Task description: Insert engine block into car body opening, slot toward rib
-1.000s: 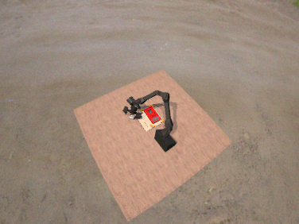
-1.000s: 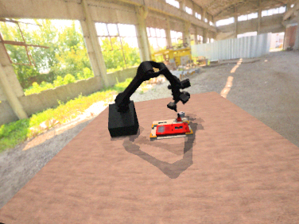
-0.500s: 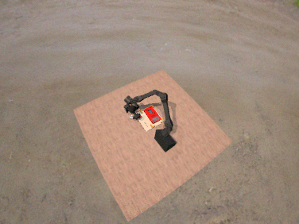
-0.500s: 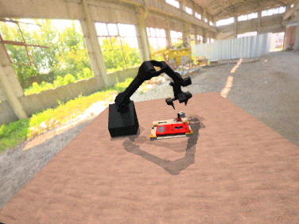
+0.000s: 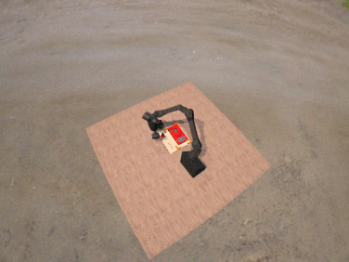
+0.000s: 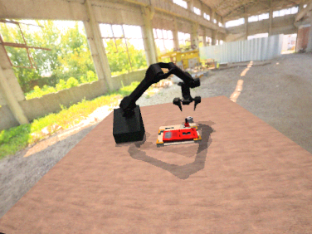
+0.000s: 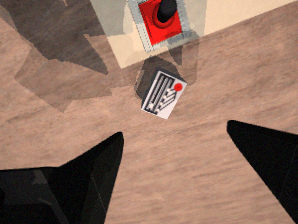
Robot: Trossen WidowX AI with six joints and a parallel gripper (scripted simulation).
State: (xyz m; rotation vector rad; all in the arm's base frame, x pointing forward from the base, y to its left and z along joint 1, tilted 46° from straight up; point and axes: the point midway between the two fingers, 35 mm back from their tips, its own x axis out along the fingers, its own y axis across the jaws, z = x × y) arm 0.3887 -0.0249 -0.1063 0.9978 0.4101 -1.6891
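The engine block is 7 cm below my gripper tip and 2 cm to the right of it. The rest, counted from my gripper tip: cream base plate 17 cm to the right, 11 cm behind, 7 cm below.
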